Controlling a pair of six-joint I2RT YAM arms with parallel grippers.
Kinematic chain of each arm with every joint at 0, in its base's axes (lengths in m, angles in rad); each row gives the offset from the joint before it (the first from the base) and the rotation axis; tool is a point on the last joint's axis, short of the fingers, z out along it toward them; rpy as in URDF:
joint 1: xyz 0 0 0.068 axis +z
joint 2: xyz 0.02 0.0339 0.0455 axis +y
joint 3: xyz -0.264 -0.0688 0 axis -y
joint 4: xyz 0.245 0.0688 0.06 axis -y
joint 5: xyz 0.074 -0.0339 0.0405 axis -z
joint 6: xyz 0.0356 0 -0.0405 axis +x
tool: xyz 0 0 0 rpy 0 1.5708 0
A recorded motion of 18 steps. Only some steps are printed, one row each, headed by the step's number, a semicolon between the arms.
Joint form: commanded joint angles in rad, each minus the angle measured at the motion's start. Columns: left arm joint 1, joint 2, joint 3, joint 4, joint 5, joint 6; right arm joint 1, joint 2, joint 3, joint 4, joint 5, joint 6.
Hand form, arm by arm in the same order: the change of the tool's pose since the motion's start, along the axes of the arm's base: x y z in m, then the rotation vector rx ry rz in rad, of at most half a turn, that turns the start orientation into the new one. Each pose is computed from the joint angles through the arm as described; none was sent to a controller.
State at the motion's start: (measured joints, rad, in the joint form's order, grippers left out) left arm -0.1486 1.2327 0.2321 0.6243 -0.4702 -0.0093; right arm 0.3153 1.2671 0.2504 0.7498 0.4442 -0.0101
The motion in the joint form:
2: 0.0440 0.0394 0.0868 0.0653 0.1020 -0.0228; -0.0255 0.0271 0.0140 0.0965 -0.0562 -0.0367
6: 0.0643 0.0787 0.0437 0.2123 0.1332 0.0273; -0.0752 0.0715 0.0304 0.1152 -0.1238 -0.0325
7: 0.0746 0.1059 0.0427 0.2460 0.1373 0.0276; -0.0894 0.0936 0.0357 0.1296 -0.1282 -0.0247
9: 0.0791 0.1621 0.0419 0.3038 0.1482 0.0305; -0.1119 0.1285 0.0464 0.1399 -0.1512 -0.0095
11: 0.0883 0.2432 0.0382 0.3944 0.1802 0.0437; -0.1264 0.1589 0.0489 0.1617 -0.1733 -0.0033
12: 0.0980 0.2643 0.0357 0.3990 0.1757 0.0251; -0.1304 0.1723 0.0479 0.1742 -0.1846 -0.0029
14: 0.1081 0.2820 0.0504 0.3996 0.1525 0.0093; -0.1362 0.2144 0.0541 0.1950 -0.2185 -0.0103
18: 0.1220 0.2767 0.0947 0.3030 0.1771 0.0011; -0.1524 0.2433 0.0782 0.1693 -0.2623 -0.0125
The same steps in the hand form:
2: 0.0231 0.0037 0.0230 -0.0668 -0.1143 -0.0464; 0.0078 -0.0017 0.0082 0.0012 -0.0714 0.0368
6: 0.0209 0.0077 0.0174 -0.0329 -0.1635 -0.0709; 0.0163 -0.0091 0.0051 0.0158 -0.0598 0.0523
7: 0.0229 0.0098 0.0148 -0.0332 -0.1690 -0.0647; 0.0194 -0.0117 0.0032 0.0234 -0.0582 0.0407
9: 0.0268 0.0102 0.0084 -0.0331 -0.1687 -0.0714; 0.0245 -0.0154 -0.0006 0.0400 -0.0455 0.0372
11: 0.0314 0.0111 -0.0010 -0.0290 -0.1704 -0.0965; 0.0274 -0.0177 -0.0045 0.0497 -0.0392 0.0427
12: 0.0316 0.0136 -0.0059 -0.0439 -0.1568 -0.0774; 0.0282 -0.0181 -0.0065 0.0523 -0.0368 0.0495
14: 0.0353 0.0167 -0.0062 -0.0510 -0.1599 -0.0408; 0.0319 -0.0177 -0.0124 0.0507 -0.0193 0.0780
18: 0.0433 0.0191 -0.0042 -0.0643 -0.1150 -0.0469; 0.0383 -0.0193 -0.0159 0.0555 0.0132 0.1039

